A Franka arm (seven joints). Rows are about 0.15 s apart.
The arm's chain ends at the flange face. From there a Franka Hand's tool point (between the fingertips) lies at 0.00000 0.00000 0.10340 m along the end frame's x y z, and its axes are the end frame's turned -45 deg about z.
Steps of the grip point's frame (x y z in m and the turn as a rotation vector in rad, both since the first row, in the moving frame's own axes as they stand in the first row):
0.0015 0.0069 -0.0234 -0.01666 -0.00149 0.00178
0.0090 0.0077 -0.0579 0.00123 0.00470 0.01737
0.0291 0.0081 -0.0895 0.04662 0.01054 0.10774
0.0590 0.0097 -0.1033 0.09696 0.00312 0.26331
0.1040 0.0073 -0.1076 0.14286 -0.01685 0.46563
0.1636 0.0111 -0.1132 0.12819 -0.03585 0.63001
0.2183 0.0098 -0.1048 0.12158 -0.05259 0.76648
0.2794 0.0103 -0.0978 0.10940 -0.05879 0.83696
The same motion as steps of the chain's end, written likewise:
0.0048 0.0025 -0.0234 -0.01283 0.01073 0.00178
0.0116 -0.0005 -0.0579 0.00419 0.00245 0.01737
0.0287 -0.0105 -0.0894 0.04042 -0.02551 0.10774
0.0544 -0.0267 -0.1028 0.07077 -0.06635 0.26331
0.0878 -0.0569 -0.1066 0.08910 -0.11293 0.46563
0.1327 -0.0979 -0.1123 0.06529 -0.11599 0.63001
0.1709 -0.1382 -0.1039 0.04878 -0.12316 0.76648
0.2143 -0.1822 -0.0970 0.03579 -0.11893 0.83696

